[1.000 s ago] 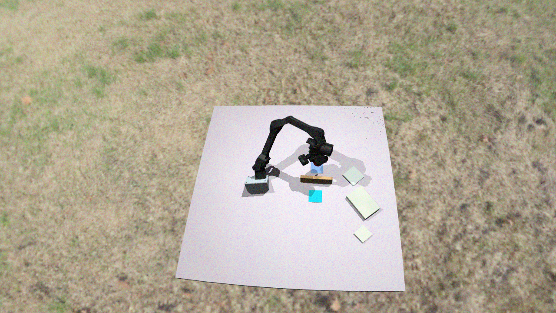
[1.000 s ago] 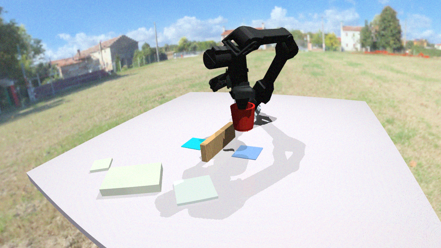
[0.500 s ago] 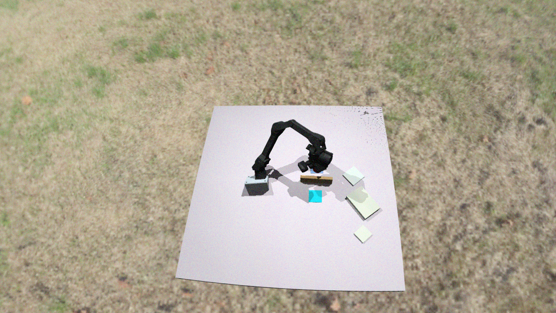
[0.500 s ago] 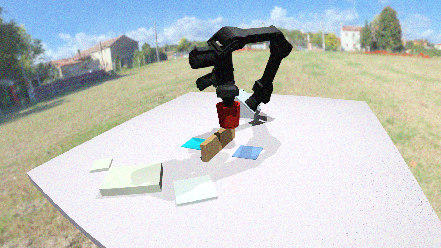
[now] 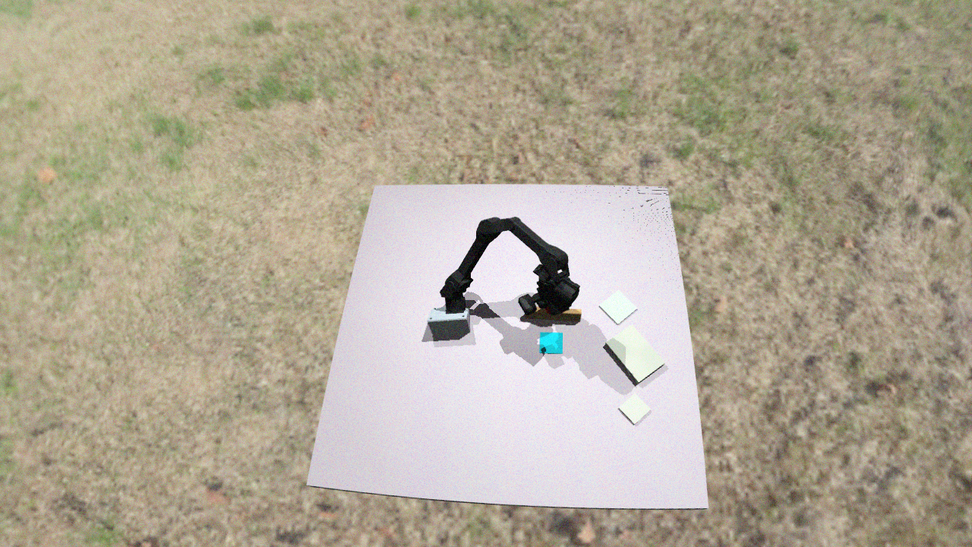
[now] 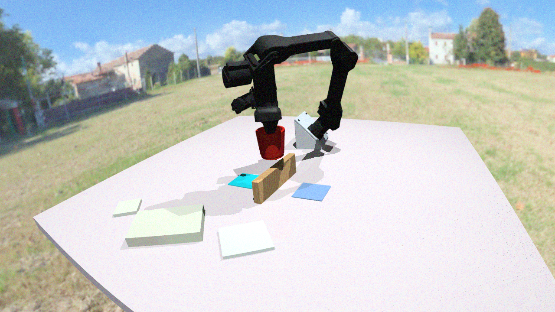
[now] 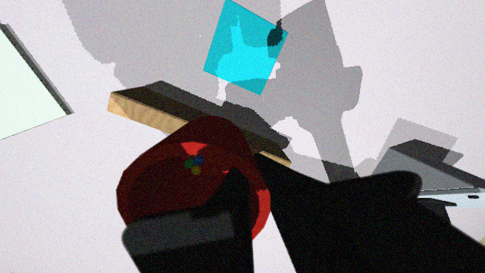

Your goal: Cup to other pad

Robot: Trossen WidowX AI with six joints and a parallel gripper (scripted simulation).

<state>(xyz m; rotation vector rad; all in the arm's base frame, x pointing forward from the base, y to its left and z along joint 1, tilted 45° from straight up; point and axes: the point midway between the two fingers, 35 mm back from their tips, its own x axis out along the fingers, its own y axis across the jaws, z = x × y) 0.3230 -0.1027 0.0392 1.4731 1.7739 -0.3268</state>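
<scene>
My gripper tip is now 1 cm short of the cyan pad, 8 cm to the left of it and 13 cm above it. From my gripper tip the other things lie so: wooden wall: 3 cm ahead, 2 cm to the left, 10 cm below; then red cup: 3 cm ahead, 1 cm to the left; then light blue pad: 4 cm ahead, 12 cm to the left, 13 cm below.
</scene>
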